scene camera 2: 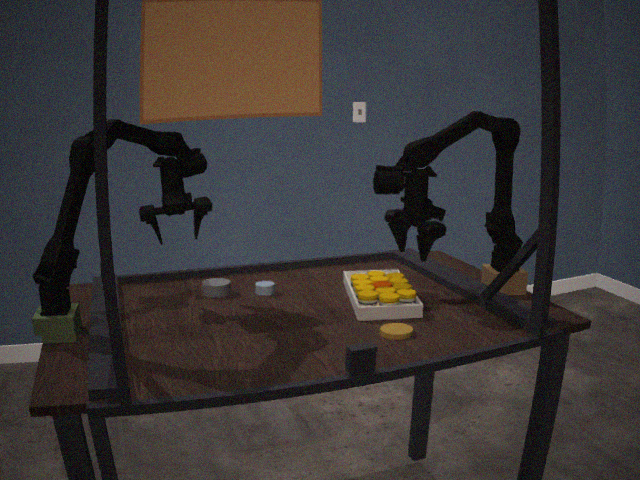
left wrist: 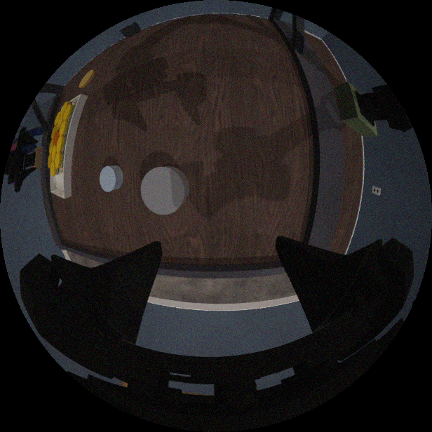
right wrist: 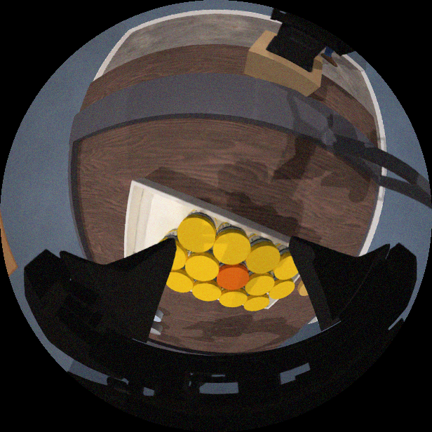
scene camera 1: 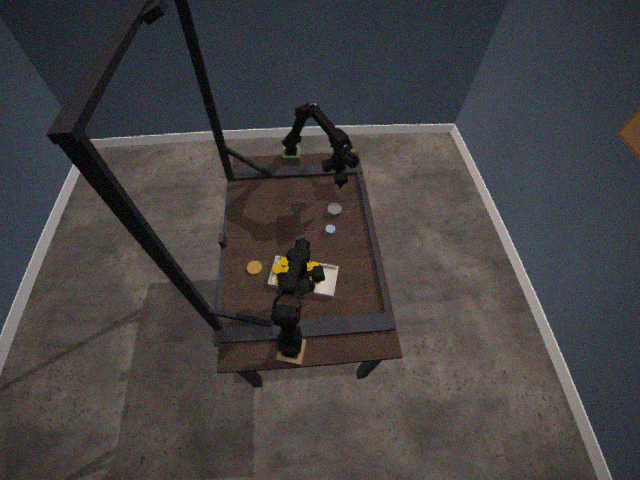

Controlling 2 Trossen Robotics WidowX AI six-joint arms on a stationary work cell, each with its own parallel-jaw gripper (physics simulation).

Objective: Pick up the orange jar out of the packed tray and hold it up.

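Frame: origin at the left arm's base, x ahead, y left, z up, level; millimetres.
Seen in the pictures: left gripper, fingertip midpoint: (scene camera 2: 178, 241); right gripper, fingertip midpoint: (scene camera 2: 412, 256); left arm's base at its link origin: (scene camera 2: 55, 310) (scene camera 1: 291, 151); right arm's base at its link origin: (scene camera 1: 291, 349).
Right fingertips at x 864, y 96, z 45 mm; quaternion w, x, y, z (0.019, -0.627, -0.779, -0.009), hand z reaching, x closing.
Offsets run from my right fingertips to a thing's top centre.
The orange jar @(87 mm back, 25 mm right, 55 mm down) (scene camera 2: 382, 284) (left wrist: 56, 138) (right wrist: 233, 277) stands among several yellow-lidded jars in the white tray @(82 mm back, 4 mm left, 70 mm down) (scene camera 2: 390, 311) (left wrist: 75, 145); its orange lid shows. In scene camera 1 the right arm covers it. Yellow lids surround it closely. My right gripper (scene camera 2: 413, 255) (right wrist: 235, 244) is open and empty, fingers pointing down, above the tray. In the right wrist view the orange lid lies below the midpoint between the fingertips. My left gripper (scene camera 2: 178, 240) (left wrist: 219, 245) is open and empty, high above the far side of the table from the tray.
A grey round block @(471 mm back, 152 mm left, 73 mm down) (scene camera 1: 334, 208) (scene camera 2: 216, 287) (left wrist: 162, 191) and a smaller pale blue one @(347 mm back, 129 mm left, 79 mm down) (scene camera 1: 330, 228) (scene camera 2: 264, 287) (left wrist: 110, 178) stand on the table. A flat tan disc @(127 mm back, 230 mm right, 91 mm down) (scene camera 1: 254, 267) (scene camera 2: 396, 331) (left wrist: 86, 79) lies near the tray. Dark frame posts (scene camera 2: 549, 155) rise at the table's edge.
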